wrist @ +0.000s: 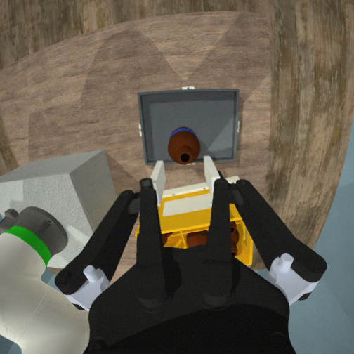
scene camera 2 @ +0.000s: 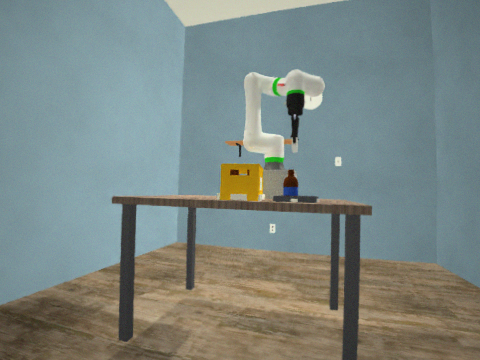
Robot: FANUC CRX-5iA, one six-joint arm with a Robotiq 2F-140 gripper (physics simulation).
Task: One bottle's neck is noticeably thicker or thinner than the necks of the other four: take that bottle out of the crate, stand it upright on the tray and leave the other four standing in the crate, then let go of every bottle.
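Frame: origin at the arm's base, x left, y back, z up, level; metres.
Where they show: gripper, fingertip midpoint: (scene camera 2: 294,151); arm's base at its link origin: (scene camera 2: 273,171).
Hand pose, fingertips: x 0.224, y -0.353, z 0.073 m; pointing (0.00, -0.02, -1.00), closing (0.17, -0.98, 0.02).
Note:
Things, the pixels of their top centre, and the offset from my fingertips. "spot": a spot on its surface instead. Level surfaces: height alone.
- brown bottle at its top centre: (scene camera 2: 291,169) dx -0.016, dy -0.006, dz -0.095 m
- dark grey tray at a spot on its surface: (scene camera 2: 309,199) spot: dx +0.102, dy -0.136, dz -0.240 m
- yellow crate at its top centre: (scene camera 2: 244,166) dx -0.257, dy -0.060, dz -0.079 m
- wooden table at its surface level: dz -0.260 m
A brown bottle (scene camera 2: 290,184) (wrist: 183,146) with a blue band stands upright on the dark grey tray (scene camera 2: 309,199) (wrist: 236,125). The yellow crate (scene camera 2: 241,186) (wrist: 185,221) stands beside the tray. Parts of brown bottles (wrist: 197,240) show inside the crate in the wrist view; the gripper hides some of the crate's inside, and their necks are hard to compare. My gripper (scene camera 2: 294,145) (wrist: 183,167) is open, with nothing between its fingers. It hangs above the standing bottle, apart from it.
The grey block (scene camera 2: 273,184) (wrist: 85,192) under the robot's base stands beside the crate and tray. The wooden table (scene camera 2: 165,199) (wrist: 65,75) carries them all. The table's edge runs past the tray's far side from the block.

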